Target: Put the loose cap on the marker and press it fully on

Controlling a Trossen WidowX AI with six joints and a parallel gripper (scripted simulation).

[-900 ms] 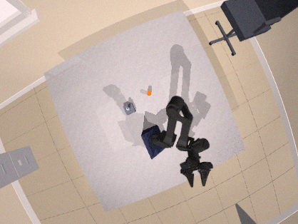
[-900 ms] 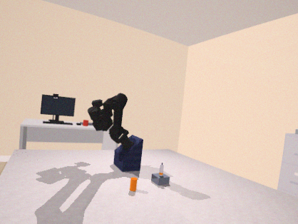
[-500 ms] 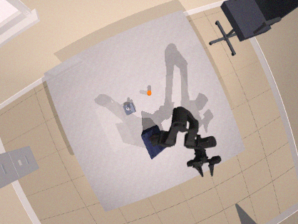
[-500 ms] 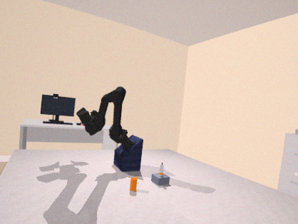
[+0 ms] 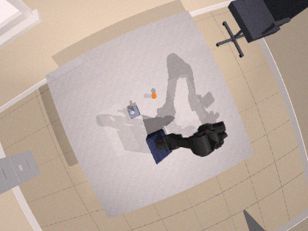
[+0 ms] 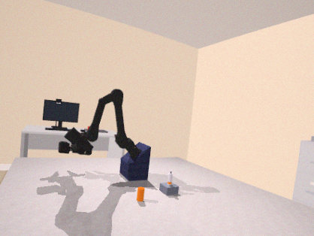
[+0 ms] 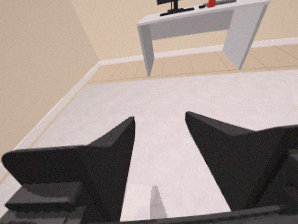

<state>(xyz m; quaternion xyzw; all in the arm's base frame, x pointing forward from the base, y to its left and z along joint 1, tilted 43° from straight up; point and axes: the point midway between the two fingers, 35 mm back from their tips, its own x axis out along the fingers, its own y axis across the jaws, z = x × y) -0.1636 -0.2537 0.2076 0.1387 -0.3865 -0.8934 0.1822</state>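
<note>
Right now the orange cap is 490 mm ahead of my gripper tip, 240 mm to the left of it and 80 mm below it. The rest, counted from my gripper tip: holder block (440 mm ahead, 420 mm to the left, 90 mm below).
</note>
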